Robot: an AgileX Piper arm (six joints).
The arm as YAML. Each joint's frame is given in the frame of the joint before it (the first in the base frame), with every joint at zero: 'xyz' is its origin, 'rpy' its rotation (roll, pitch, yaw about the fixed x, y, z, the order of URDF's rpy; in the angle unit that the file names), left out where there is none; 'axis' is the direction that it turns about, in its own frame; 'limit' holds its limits. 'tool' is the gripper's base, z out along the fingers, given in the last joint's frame.
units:
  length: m
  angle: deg
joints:
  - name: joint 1
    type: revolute
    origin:
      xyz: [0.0, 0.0, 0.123]
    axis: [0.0, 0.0, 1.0]
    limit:
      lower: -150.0
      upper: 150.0
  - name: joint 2
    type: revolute
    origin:
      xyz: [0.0, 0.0, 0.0]
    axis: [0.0, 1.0, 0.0]
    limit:
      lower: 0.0
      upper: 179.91
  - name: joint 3
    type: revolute
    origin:
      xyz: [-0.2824, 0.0, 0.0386]
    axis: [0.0, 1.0, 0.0]
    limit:
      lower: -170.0
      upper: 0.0
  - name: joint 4
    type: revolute
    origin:
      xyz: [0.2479, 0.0, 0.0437]
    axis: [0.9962, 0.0, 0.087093]
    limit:
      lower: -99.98
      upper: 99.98
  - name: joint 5
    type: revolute
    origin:
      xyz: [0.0, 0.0, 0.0]
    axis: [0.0, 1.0, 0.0]
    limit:
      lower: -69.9
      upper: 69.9
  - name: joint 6
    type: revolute
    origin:
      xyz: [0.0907, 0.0, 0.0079]
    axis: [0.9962, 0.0, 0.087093]
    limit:
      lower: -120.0
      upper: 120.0
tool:
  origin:
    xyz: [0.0, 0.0, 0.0]
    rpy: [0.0, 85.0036, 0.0]
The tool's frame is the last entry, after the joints.
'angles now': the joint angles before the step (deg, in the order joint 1, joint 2, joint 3, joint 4, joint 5, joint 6). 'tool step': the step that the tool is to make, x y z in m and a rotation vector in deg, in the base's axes. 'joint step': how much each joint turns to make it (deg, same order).
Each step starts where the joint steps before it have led.
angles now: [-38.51 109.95 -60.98 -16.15 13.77 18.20]
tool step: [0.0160 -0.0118 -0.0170 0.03 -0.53 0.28]
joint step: [0.00 5.28 -4.09 0.00 -1.65 0.06]
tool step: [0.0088 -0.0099 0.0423 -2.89 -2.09 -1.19]
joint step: [0.01 -3.19 -5.47 -0.02 5.45 0.08]
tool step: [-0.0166 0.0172 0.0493 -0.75 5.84 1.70]
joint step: [1.20 -8.12 -0.77 0.35 13.03 -4.55]
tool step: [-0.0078 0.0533 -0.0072 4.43 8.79 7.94]
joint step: [6.28 -4.54 6.48 2.23 7.35 -5.01]
